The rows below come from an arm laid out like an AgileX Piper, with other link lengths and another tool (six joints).
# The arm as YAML. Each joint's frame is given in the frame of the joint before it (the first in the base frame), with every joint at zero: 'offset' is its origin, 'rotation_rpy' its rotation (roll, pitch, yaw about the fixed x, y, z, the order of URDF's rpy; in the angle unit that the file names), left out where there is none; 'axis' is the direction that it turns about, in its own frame. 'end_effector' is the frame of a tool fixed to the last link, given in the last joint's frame.
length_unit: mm
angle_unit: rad
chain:
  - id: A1
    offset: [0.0, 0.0, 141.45]
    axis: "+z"
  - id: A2
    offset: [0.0, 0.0, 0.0]
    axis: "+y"
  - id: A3
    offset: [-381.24, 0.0, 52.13]
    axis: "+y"
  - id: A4
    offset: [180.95, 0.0, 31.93]
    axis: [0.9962, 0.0, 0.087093]
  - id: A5
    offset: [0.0, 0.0, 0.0]
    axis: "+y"
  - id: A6
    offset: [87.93, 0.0, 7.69]
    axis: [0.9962, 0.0, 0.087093]
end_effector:
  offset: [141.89, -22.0, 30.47]
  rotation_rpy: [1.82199, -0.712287, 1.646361]
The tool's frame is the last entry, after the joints.
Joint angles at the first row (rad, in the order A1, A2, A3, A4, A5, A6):
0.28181 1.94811 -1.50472 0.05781 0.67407 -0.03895
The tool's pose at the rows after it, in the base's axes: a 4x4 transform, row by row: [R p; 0 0 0 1], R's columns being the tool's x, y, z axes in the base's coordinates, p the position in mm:
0.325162 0.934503 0.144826 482.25; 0.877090 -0.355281 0.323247 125.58; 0.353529 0.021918 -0.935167 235.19; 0 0 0 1
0.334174 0.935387 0.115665 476.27; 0.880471 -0.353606 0.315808 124.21; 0.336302 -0.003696 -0.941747 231.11; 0 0 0 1
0.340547 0.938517 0.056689 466.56; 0.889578 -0.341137 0.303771 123.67; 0.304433 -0.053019 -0.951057 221.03; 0 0 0 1
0.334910 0.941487 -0.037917 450.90; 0.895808 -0.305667 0.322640 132.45; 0.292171 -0.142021 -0.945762 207.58; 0 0 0 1
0.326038 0.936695 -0.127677 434.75; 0.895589 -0.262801 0.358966 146.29; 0.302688 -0.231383 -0.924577 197.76; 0 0 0 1
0.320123 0.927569 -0.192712 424.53; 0.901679 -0.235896 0.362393 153.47; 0.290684 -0.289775 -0.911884 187.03; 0 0 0 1
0.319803 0.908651 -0.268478 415.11; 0.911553 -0.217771 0.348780 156.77; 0.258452 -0.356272 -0.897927 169.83; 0 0 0 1
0.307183 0.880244 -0.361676 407.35; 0.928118 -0.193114 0.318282 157.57; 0.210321 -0.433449 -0.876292 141.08; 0 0 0 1
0.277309 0.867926 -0.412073 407.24; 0.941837 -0.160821 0.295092 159.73; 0.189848 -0.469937 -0.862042 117.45; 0 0 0 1
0.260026 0.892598 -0.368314 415.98; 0.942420 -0.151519 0.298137 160.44; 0.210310 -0.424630 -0.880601 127.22; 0 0 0 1
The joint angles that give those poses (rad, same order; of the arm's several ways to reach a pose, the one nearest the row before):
0.28181 1.94810 -1.50471 0.05781 0.69135 -0.04131
0.28182 1.94810 -1.50470 0.05781 0.72296 -0.04130
0.28182 1.95604 -1.50472 0.06681 0.77520 -0.05680
0.28182 1.96919 -1.50473 0.13418 0.84566 -0.11482
0.28386 1.98090 -1.50473 0.21785 0.91028 -0.17424
0.28975 1.99949 -1.50473 0.24744 0.95288 -0.19848
0.29393 2.03414 -1.50687 0.25886 0.99878 -0.21199
0.29413 2.09713 -1.50691 0.26388 1.03732 -0.24302
0.29413 2.15234 -1.50690 0.27037 1.03647 -0.28893
0.29413 2.13419 -1.51427 0.26430 1.01102 -0.29895

